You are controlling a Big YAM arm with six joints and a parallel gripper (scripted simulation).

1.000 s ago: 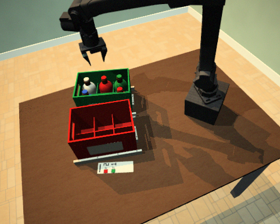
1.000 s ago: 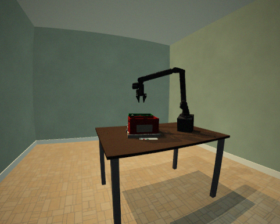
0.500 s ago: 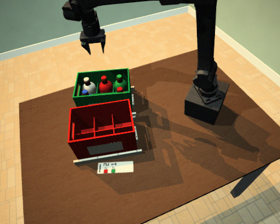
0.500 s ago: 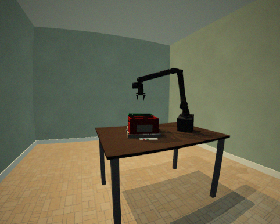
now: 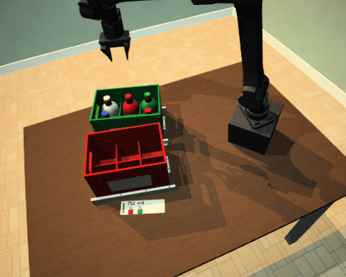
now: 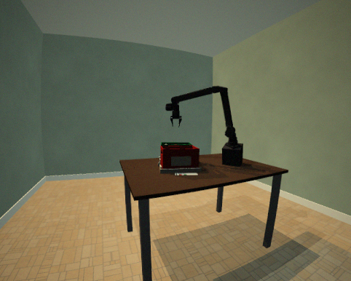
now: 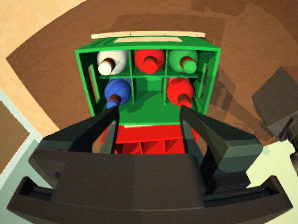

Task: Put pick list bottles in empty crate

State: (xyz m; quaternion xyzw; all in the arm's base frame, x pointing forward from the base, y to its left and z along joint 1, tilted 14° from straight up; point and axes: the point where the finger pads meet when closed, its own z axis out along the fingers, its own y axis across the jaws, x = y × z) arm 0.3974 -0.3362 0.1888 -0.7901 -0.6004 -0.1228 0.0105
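Right now the red bottle is 10 mm to the left of my hand and 250 mm below it. Round my hand: white bottle 90 mm ahead, 10 mm to the right, 250 mm below; green bottle 80 mm behind, 30 mm to the left, 250 mm below; green crate 20 mm ahead, 60 mm to the left, 250 mm below.
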